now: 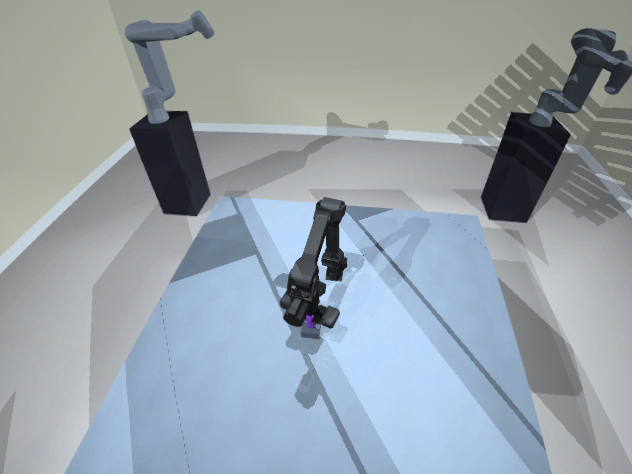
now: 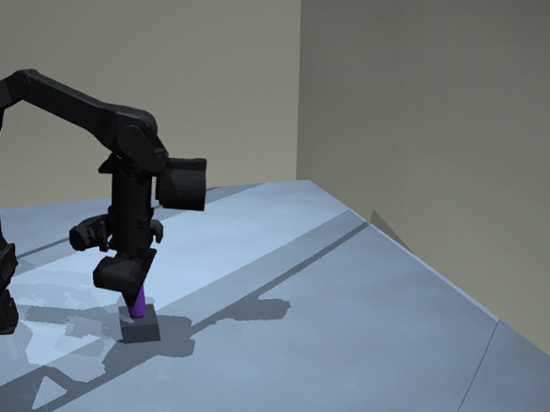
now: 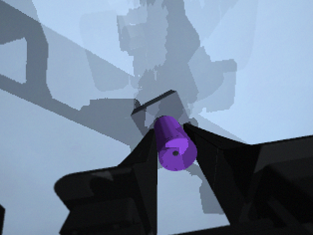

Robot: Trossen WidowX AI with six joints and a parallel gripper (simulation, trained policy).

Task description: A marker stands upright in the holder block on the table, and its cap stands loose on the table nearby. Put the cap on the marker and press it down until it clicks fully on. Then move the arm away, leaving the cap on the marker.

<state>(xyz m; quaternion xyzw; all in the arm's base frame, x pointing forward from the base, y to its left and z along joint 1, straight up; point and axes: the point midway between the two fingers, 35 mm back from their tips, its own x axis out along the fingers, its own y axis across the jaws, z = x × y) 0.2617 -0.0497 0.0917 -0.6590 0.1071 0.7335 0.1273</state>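
The purple marker is 1 cm above my gripper tip. Round my gripper tip: purple cap: 1 cm ahead, 1 cm above; then grey holder block: 4 cm below.
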